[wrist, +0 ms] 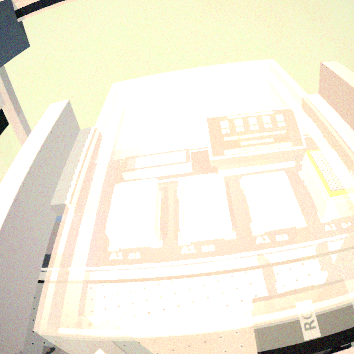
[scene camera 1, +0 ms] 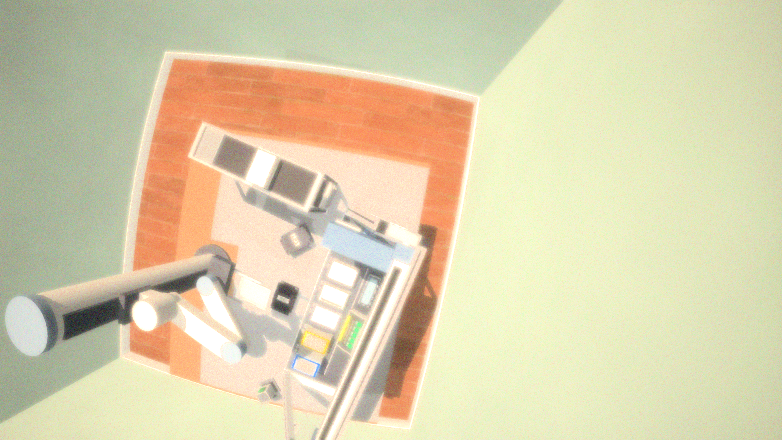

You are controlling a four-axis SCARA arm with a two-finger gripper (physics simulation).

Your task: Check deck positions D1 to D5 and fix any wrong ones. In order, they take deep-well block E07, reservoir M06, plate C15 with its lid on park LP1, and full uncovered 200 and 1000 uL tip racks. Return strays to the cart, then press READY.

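Note:
My gripper [wrist: 199, 95] is shut on a clear cover [wrist: 165, 107], held between both fingers in the wrist view. In the scene view the outer arm link [scene camera 1: 221, 320] folds back beside the column, clear of the deck; the gripper and cover are hidden. White labware at D1 [scene camera 1: 343, 272] [wrist: 132, 212], D2 [scene camera 1: 334, 295] [wrist: 205, 207] and D3 [scene camera 1: 325, 317] [wrist: 272, 200] is too washed out to identify. A yellow-rimmed rack [scene camera 1: 315, 342] [wrist: 326, 172] stands at D4. A blue-rimmed rack [scene camera 1: 305, 365] stands at D5. The lid park and its state cannot be told.
A panel [wrist: 255, 135] with several small marks stands behind the deck row. A black box [scene camera 1: 284, 290] and a grey box [scene camera 1: 296, 249] stand between column [scene camera 1: 125, 279] and deck. A long bench or cart [scene camera 1: 203, 150] is at upper left. A small green-marked box [scene camera 1: 267, 390] is near the deck's lower end.

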